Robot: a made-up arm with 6 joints. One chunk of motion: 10 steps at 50 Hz.
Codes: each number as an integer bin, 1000 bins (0 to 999) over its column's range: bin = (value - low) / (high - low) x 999, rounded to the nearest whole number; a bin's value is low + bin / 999 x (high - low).
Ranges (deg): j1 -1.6..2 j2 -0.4..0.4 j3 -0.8..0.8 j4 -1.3..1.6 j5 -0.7..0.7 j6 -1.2..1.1
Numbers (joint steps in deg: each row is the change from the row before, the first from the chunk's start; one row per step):
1: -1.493 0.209 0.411 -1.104 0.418 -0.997
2: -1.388 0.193 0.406 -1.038 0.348 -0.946
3: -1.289 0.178 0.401 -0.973 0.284 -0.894
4: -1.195 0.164 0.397 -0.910 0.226 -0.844
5: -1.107 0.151 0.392 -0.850 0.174 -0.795
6: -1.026 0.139 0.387 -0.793 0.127 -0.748
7: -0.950 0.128 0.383 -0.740 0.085 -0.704
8: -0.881 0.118 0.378 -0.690 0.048 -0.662
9: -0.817 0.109 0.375 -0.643 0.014 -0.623
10: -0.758 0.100 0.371 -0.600 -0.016 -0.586
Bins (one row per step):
1: 30 760 756 68 798 88
2: 59 741 753 90 748 110
3: 86 722 750 113 702 133
4: 112 704 747 134 661 155
5: 137 688 744 155 624 176
6: 159 673 741 175 590 196
7: 180 659 739 193 560 215
8: 200 647 736 210 534 234
9: 217 636 734 226 509 251
10: 234 624 731 241 488 267

